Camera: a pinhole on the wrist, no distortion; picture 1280 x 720 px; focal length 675.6 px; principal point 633.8 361.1 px. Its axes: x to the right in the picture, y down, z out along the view. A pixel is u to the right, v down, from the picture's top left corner.
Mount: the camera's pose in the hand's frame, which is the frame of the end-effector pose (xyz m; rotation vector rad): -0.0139 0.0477 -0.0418 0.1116 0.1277 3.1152
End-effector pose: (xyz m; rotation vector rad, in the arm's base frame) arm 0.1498 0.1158 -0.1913 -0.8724 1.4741 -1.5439
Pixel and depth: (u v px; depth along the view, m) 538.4 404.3 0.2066
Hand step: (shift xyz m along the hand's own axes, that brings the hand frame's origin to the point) 0.0299 0.0505 0.1626
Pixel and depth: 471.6 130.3 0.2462
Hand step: 0.0644 0.1500 0.1918
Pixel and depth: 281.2 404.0 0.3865
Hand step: 0.2147 0.0496 0.3302
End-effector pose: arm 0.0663 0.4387 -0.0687 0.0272 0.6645 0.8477
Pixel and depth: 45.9 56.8 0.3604
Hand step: 0.3280 0.2309 0.2810
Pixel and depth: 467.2 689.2 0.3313
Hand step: 0.0885 -0.0878 0.2951
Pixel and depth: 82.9 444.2 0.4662
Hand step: 0.3978 0.0189 0.3996
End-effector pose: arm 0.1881 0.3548 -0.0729 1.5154 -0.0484 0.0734
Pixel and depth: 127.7 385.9 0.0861
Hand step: 0.0566 0.0499 0.0395
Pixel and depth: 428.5 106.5 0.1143
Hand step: 0.0298 0.0990 0.0658
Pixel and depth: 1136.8 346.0 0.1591
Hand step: -0.1204 0.0670 0.1244
